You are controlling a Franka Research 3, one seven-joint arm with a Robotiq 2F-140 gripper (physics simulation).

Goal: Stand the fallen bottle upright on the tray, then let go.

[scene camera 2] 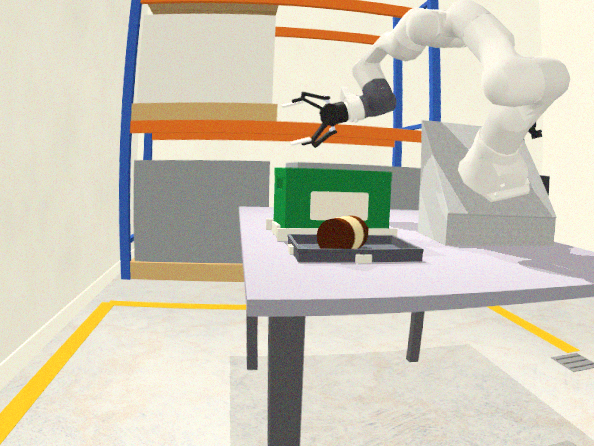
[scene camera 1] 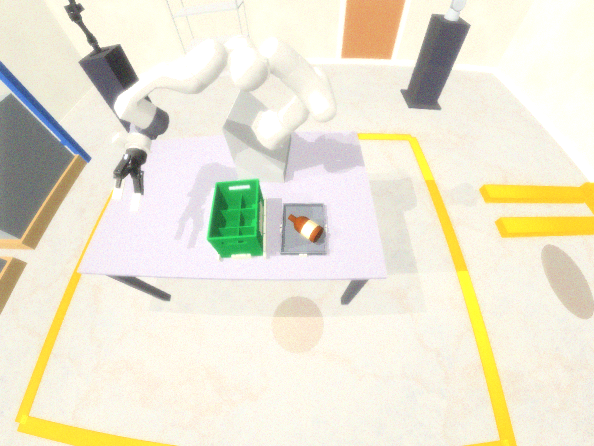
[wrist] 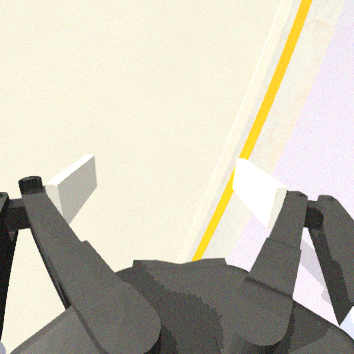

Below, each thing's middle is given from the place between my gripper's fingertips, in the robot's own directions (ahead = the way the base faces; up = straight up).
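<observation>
As for the brown bottle [scene camera 2: 348,232], my hand is well above it, a long way to the right of it and slightly past it.
</observation>
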